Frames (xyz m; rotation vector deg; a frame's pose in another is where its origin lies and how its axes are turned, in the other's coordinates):
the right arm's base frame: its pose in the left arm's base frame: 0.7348 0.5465 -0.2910 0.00 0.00 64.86
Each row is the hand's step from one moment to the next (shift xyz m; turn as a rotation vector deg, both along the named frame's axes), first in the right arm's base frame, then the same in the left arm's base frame.
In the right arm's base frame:
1: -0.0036 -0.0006 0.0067 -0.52 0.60 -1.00
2: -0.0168 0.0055 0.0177 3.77 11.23 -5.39
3: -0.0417 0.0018 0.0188 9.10 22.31 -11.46
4: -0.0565 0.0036 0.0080 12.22 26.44 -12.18
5: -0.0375 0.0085 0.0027 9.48 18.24 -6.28
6: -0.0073 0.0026 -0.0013 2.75 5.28 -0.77
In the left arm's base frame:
1: -0.0010 -0.0035 0.0067 -0.76 -0.22 -1.00
2: -0.0121 -0.0129 0.0177 -8.56 8.18 -5.39
3: -0.0193 -0.0370 0.0188 -16.33 17.72 -11.46
4: -0.0273 -0.0496 0.0080 -18.74 22.29 -12.18
5: -0.0236 -0.0303 0.0027 -12.48 16.33 -6.28
6: -0.0055 -0.0055 -0.0013 -3.61 4.73 -0.77

